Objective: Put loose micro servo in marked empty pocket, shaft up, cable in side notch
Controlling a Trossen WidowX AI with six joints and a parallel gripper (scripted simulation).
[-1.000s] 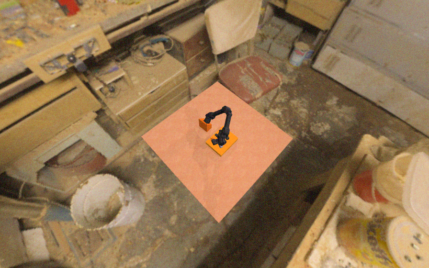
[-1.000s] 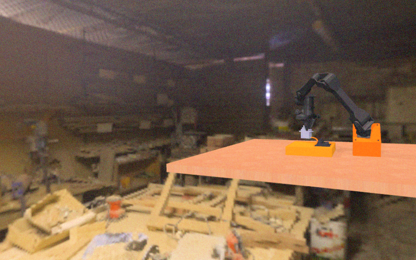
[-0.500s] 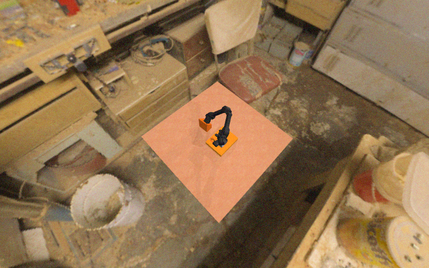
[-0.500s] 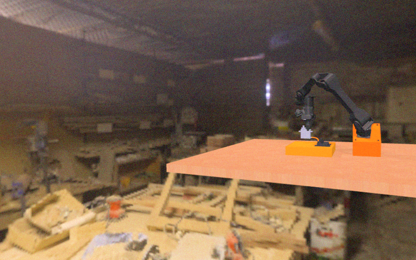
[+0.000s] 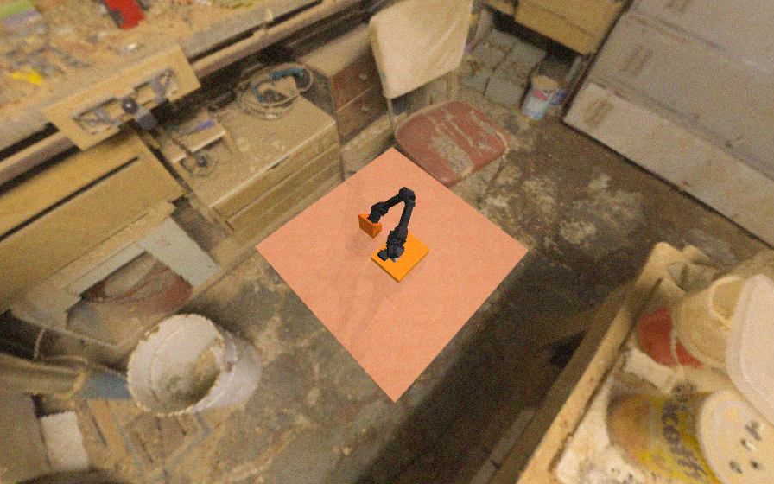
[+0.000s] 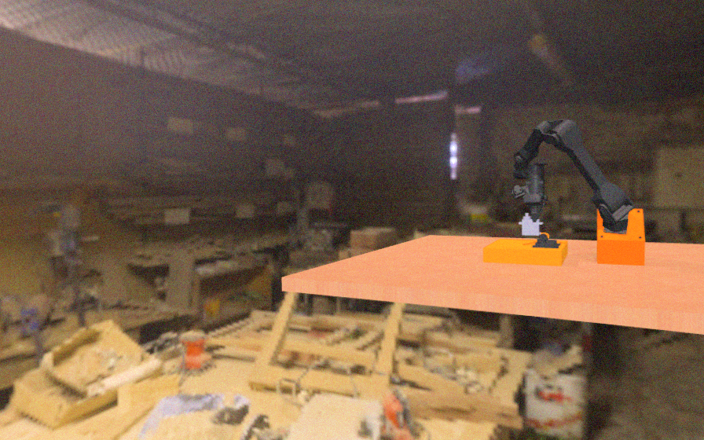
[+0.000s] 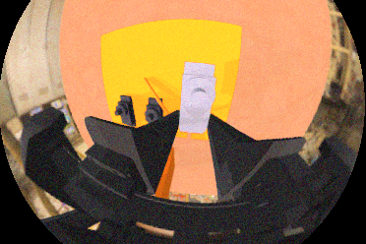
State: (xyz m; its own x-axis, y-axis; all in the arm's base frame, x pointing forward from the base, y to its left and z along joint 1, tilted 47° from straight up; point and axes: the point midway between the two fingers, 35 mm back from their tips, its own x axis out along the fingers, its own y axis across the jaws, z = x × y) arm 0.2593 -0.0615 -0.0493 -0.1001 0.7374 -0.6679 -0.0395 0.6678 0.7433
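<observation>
My gripper tip is 10 cm above the robot deck, 8 cm to the right of it and 5 cm short of it.
</observation>
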